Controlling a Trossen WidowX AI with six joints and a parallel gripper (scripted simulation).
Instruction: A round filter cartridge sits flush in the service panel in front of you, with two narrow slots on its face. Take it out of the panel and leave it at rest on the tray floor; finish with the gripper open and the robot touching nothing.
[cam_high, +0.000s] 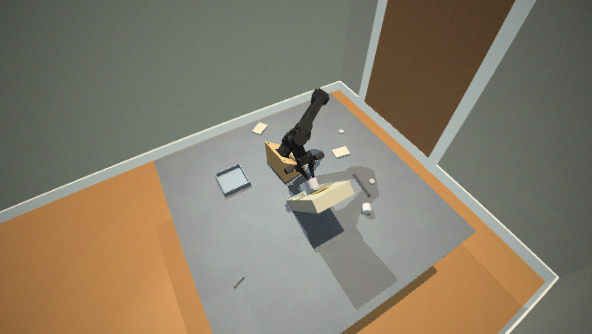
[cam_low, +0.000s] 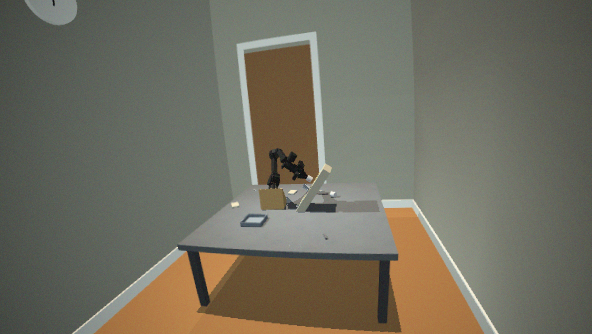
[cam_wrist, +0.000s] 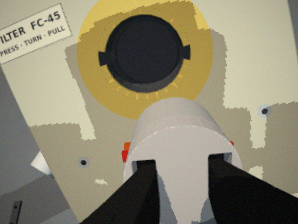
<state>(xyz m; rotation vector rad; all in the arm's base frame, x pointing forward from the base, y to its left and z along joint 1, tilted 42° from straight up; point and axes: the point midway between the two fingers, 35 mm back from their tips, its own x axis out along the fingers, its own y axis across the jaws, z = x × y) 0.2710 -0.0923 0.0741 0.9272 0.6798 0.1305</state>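
My gripper tip is now 10 mm short of the filter cartridge and 10 mm above it. From my gripper tip the other things lie so: blue-grey tray 370 mm behind, 260 mm to the right, 230 mm below; cream service panel 40 mm ahead, 80 mm below.
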